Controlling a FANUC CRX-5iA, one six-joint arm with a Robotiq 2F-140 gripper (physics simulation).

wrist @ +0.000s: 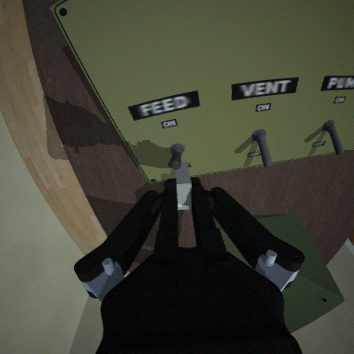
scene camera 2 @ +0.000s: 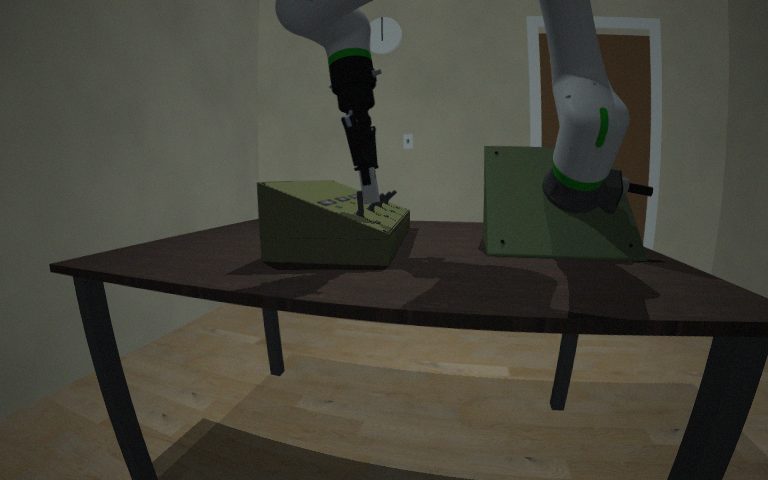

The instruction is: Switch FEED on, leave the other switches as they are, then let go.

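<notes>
The FEED switch is a grey lever on the sloped green panel box. It stands nearly upright from the panel, and looks short in the wrist view. The VENT switch and the switch beside it, whose label is cut off at "PUM", lean down toward their OFF side. My gripper is shut and empty. Its tips are right at the FEED lever, on its OFF side, and seem to touch it. They partly cover the OFF label.
The box stands on a dark wooden table. A larger green sloped block stands to the right in the scene view. The arm's grey elbow or base part hangs in front of it.
</notes>
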